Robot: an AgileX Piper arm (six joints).
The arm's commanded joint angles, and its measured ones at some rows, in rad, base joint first. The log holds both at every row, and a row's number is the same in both.
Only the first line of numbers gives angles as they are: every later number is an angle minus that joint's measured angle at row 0.
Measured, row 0:
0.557 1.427 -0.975 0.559 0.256 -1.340
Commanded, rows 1 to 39:
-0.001 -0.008 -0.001 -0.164 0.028 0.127
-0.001 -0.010 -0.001 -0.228 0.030 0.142
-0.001 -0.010 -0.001 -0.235 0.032 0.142
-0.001 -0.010 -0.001 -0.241 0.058 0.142
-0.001 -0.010 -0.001 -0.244 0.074 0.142
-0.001 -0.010 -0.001 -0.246 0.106 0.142
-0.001 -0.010 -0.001 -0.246 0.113 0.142
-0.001 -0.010 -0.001 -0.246 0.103 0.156
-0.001 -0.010 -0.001 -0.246 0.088 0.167
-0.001 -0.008 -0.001 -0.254 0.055 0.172
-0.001 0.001 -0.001 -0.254 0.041 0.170
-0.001 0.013 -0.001 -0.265 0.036 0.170
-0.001 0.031 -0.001 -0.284 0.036 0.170
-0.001 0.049 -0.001 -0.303 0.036 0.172
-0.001 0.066 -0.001 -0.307 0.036 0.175
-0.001 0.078 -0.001 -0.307 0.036 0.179
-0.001 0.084 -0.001 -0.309 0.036 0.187
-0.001 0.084 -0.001 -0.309 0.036 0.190
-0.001 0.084 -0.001 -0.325 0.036 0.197
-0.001 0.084 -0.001 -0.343 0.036 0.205
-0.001 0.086 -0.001 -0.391 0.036 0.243
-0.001 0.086 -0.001 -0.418 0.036 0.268
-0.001 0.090 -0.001 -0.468 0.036 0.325
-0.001 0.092 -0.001 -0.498 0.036 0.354
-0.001 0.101 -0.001 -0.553 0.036 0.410
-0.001 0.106 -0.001 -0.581 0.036 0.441
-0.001 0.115 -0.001 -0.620 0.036 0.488
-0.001 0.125 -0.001 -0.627 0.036 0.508
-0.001 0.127 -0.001 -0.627 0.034 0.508
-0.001 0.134 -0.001 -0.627 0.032 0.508
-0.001 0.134 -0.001 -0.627 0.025 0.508
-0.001 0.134 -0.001 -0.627 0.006 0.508
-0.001 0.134 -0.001 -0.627 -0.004 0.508
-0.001 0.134 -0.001 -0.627 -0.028 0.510
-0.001 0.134 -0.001 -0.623 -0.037 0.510
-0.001 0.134 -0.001 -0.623 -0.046 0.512
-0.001 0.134 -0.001 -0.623 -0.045 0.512
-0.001 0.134 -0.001 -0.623 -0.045 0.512
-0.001 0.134 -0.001 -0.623 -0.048 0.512
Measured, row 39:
0.000 0.131 0.000 -0.613 -0.025 0.509
